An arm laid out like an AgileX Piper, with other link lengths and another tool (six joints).
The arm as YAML. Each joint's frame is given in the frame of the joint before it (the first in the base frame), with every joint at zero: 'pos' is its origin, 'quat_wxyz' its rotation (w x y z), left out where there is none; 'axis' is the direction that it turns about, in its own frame. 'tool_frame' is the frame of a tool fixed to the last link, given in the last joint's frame.
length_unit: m
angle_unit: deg
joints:
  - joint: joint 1
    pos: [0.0, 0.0, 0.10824]
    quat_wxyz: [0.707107, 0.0, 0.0, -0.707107]
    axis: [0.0, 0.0, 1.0]
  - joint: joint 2
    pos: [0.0, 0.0, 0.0]
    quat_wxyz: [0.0, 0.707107, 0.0, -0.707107]
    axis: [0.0, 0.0, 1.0]
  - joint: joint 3
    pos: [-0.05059, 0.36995, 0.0]
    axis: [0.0, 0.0, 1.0]
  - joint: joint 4
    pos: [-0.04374, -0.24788, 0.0]
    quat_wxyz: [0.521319, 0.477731, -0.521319, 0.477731]
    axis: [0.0, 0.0, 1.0]
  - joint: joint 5
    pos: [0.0, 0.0, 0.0]
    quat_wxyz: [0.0, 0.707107, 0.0, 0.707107]
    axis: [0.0, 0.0, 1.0]
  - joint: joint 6
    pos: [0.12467, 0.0, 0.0]
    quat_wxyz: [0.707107, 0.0, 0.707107, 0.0]
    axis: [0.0, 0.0, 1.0]
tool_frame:
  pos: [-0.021, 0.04, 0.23]
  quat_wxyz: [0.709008, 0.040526, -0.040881, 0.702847]
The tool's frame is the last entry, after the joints.
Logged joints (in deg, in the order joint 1, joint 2, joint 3, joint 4, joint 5, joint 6), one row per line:
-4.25 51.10 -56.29 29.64 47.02 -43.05
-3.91 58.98 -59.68 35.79 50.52 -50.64
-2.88 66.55 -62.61 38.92 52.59 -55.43
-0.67 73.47 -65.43 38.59 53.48 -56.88
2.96 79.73 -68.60 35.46 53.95 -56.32
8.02 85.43 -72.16 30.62 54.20 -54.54
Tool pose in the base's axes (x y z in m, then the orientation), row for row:
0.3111 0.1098 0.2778 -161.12 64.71 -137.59
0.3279 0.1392 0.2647 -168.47 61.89 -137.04
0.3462 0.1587 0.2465 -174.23 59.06 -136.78
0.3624 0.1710 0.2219 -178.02 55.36 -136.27
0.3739 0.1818 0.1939 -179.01 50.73 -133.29
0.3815 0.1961 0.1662 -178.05 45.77 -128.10
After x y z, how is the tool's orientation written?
As angles about the fixed x, y, z axes (roll, pitch, yaw), in degrees.
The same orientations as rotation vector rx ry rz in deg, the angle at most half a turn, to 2 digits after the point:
-29.88 110.03 8.41
-36.52 112.28 14.80
-41.63 114.53 19.70
-45.93 117.54 22.63
-51.51 120.65 23.62
-58.76 122.97 23.09

